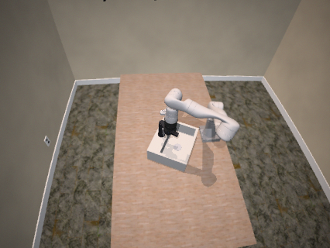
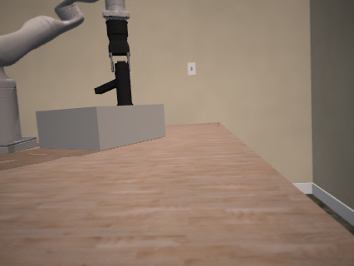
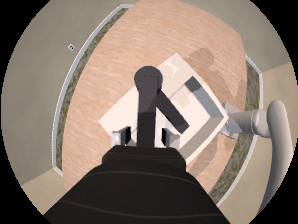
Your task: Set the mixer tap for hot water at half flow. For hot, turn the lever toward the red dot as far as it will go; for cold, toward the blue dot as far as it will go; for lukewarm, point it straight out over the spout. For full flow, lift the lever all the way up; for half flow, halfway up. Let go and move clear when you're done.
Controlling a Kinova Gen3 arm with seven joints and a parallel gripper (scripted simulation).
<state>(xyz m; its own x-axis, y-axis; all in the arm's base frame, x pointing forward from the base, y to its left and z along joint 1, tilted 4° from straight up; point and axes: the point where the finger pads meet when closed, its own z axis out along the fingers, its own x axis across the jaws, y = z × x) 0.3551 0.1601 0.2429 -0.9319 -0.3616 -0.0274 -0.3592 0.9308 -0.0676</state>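
My gripper is now 30 mm to the left of the lever and 10 mm short of it. The rest, counted from my hand: white sink block (230 mm below, 80 mm behind, 30 mm to the right); then black mixer tap (60 mm to the right, 40 mm below, 20 mm ahead).
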